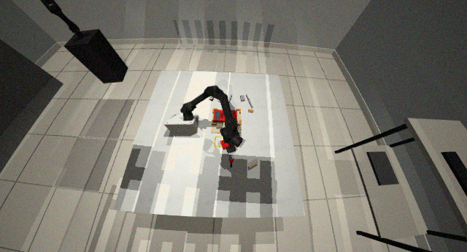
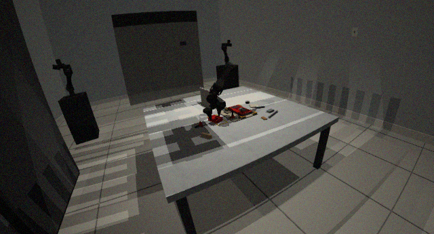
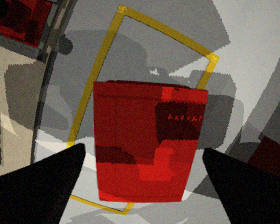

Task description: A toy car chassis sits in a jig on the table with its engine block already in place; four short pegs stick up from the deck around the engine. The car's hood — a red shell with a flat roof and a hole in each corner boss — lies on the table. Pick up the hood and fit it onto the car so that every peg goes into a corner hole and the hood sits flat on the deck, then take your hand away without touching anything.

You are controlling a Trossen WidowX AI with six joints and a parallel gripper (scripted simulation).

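The red hood is right at my gripper tip. Round my gripper tip: wooden block 170 mm ahead, 180 mm to the right, 10 mm below; tan jig 20 mm ahead, 220 mm to the left, 10 mm below.
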